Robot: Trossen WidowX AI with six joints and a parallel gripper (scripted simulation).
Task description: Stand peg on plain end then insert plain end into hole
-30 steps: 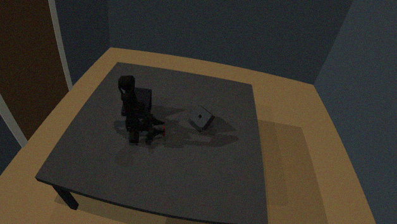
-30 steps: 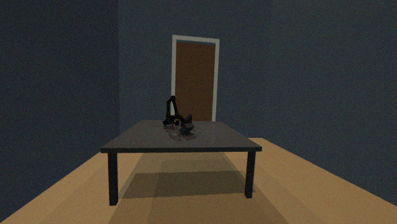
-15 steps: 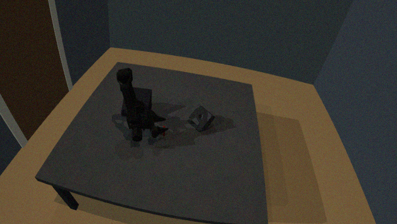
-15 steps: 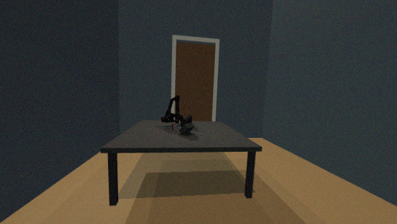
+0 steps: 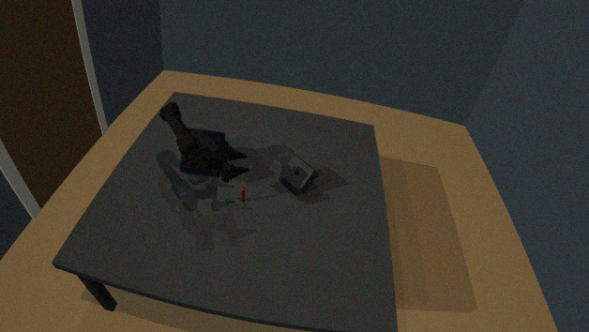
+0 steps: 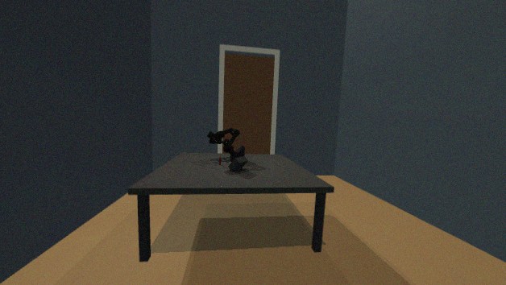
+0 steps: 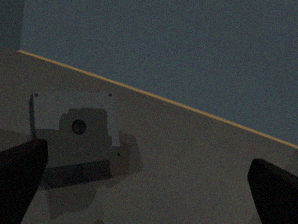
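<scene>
The red peg lies 15 cm below my gripper tip, 1 cm to the right of it and 1 cm behind it. The rest, counted from my gripper tip: panel: 22 cm ahead, 15 cm below, 13 cm to the left.
</scene>
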